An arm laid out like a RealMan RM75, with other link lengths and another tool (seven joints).
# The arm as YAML. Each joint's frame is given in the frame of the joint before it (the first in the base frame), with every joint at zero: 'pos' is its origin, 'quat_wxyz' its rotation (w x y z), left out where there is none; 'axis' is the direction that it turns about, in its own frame. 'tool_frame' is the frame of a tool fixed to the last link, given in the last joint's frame.
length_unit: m
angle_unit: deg
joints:
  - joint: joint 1
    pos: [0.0, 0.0, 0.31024]
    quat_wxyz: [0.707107, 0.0, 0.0, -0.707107]
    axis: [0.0, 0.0, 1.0]
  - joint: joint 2
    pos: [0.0, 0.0, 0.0]
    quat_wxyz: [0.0, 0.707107, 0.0, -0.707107]
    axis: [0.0, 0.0, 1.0]
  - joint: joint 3
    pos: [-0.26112, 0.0, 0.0]
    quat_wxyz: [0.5, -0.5, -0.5, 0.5]
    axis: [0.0, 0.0, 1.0]
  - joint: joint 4
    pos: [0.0, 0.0, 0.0]
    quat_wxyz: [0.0, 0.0, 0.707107, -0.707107]
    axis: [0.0, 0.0, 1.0]
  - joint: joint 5
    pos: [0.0, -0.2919, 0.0]
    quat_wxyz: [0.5, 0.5, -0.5, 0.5]
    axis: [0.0, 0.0, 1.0]
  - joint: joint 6
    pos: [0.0, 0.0, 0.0]
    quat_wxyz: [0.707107, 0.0, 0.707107, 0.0]
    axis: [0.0, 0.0, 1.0]
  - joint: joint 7
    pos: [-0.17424, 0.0, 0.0]
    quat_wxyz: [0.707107, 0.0, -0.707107, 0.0]
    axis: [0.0, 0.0, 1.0]
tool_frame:
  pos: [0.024, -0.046, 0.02]
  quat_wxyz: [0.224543, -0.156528, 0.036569, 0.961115]
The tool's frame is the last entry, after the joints.
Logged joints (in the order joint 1, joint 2, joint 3, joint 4, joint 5, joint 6, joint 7), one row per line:
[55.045 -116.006 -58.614 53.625 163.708 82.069 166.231]
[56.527 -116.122 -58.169 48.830 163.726 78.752 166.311]
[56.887 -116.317 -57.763 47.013 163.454 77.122 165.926]
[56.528 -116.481 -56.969 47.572 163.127 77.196 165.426]
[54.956 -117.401 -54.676 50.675 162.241 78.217 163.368]
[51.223 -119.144 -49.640 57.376 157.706 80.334 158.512]
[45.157 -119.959 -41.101 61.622 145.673 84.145 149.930]
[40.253 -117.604 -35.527 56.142 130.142 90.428 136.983]
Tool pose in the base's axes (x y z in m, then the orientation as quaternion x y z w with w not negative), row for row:
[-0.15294 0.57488 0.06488 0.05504 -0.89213 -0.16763 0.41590]
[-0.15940 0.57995 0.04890 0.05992 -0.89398 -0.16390 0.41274]
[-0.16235 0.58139 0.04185 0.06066 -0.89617 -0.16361 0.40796]
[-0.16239 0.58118 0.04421 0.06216 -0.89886 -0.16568 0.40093]
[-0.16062 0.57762 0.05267 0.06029 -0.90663 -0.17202 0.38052]
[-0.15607 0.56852 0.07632 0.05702 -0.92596 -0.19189 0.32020]
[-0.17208 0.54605 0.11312 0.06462 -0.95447 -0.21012 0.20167]
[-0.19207 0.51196 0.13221 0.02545 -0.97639 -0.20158 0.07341]
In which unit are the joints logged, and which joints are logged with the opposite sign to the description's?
The joints are logged in degrees. Opposite sign: joint 1, joint 3, joint 7.
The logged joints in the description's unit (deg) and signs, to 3 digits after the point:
[-55.045 -116.006 58.614 53.625 163.708 82.069 -166.231]
[-56.527 -116.122 58.169 48.830 163.726 78.752 -166.311]
[-56.887 -116.317 57.763 47.013 163.454 77.122 -165.926]
[-56.528 -116.481 56.969 47.572 163.127 77.196 -165.426]
[-54.956 -117.401 54.676 50.675 162.241 78.217 -163.368]
[-51.223 -119.144 49.640 57.376 157.706 80.334 -158.512]
[-45.157 -119.959 41.101 61.622 145.673 84.145 -149.930]
[-40.253 -117.604 35.527 56.142 130.142 90.428 -136.983]

